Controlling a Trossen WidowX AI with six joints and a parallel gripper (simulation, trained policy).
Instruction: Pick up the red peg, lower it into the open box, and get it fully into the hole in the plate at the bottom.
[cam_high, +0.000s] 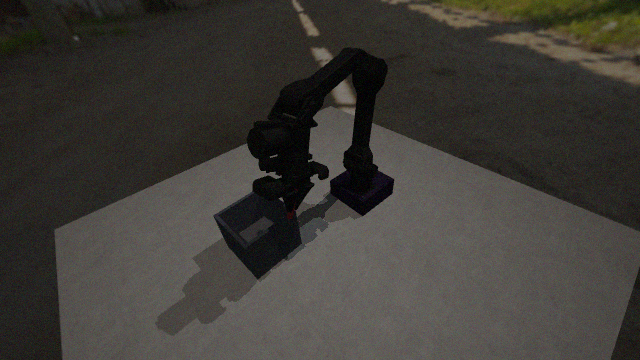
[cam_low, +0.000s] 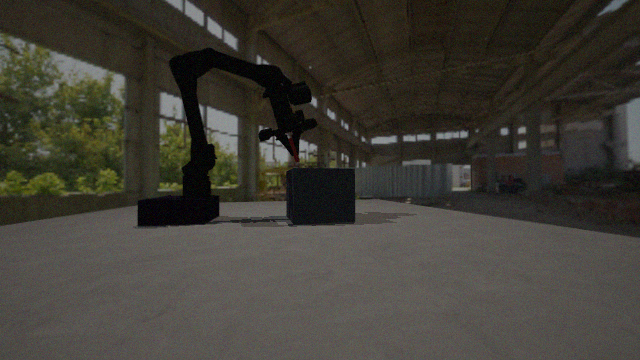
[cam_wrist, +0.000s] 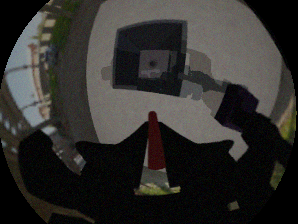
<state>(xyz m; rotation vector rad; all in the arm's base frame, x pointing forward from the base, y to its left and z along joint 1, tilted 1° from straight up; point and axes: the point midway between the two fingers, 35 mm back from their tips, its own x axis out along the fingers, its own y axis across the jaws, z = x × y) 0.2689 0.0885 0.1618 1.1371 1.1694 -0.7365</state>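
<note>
Now: gripper tip 15 cm above the plate, 10 cm to the left of it and 7 cm short of it. Also, from my gripper tip: red peg 2 cm above.
</note>
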